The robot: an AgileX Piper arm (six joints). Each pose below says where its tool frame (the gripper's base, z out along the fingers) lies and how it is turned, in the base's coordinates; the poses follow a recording.
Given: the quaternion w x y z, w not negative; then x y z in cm.
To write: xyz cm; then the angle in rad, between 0 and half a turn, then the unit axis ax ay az. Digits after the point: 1 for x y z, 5 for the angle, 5 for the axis.
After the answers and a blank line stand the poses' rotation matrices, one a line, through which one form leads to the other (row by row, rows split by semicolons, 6 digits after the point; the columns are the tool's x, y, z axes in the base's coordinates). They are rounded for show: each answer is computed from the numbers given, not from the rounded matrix.
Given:
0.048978, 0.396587, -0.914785, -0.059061, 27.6, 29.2, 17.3
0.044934, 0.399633, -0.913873, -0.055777, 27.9, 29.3, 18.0
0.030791, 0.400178, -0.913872, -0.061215, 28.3, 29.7, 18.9
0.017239, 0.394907, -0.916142, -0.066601, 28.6, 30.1, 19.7
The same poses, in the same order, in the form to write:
27.6, 29.2, 17.3, 3.04360, 0.39706, -0.91588, -0.05913
27.9, 29.3, 18.0, 3.05169, 0.40004, -0.91480, -0.05583
28.3, 29.7, 18.9, 3.08000, 0.40037, -0.91431, -0.06124
28.6, 30.1, 19.7, 3.10711, 0.39497, -0.91628, -0.06661

-0.680640 -0.719798 -0.136454; -0.731369 0.678461 0.069208; 0.042763 0.146904 -0.988226
-0.676549 -0.725415 -0.126709; -0.735440 0.674365 0.066032; 0.037547 0.137860 -0.989740
-0.677819 -0.727653 -0.105272; -0.735193 0.672221 0.087242; 0.007284 0.136529 -0.990609
-0.687503 -0.721285 -0.084189; -0.725878 0.679226 0.108416; -0.021016 0.135647 -0.990534

